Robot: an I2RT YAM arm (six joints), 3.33 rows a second.
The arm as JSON. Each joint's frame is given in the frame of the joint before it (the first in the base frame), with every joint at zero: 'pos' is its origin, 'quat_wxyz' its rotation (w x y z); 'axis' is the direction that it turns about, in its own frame. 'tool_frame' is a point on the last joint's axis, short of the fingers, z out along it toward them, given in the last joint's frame.
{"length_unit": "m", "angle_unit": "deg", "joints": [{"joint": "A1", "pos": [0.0, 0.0, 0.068], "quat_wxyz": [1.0, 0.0, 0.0, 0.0], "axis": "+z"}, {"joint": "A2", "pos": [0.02, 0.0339, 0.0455], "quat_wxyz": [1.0, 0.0, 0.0, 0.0], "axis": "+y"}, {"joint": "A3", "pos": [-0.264, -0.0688, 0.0], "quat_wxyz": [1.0, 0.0, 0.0, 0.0], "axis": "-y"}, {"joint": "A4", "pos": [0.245, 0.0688, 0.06], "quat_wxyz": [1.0, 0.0, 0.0, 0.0], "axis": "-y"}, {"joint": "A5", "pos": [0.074, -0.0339, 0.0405], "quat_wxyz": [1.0, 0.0, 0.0, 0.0], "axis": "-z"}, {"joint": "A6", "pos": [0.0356, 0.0, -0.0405], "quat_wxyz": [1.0, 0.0, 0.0, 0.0], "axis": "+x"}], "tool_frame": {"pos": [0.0, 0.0, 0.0], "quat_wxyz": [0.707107, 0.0, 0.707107, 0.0]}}
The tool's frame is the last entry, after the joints.
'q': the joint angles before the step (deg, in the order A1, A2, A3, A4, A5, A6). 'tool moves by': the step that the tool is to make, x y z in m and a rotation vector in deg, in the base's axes. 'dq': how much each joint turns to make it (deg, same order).
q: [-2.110 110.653 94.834 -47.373 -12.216 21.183]
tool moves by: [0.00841 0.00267 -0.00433 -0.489 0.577 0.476]
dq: [0.440 2.196 2.194 -0.614 0.438 -0.265]
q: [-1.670 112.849 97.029 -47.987 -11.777 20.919]
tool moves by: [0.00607 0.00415 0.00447 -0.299 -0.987 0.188]
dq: [0.614 0.971 2.198 -0.180 0.437 0.262]
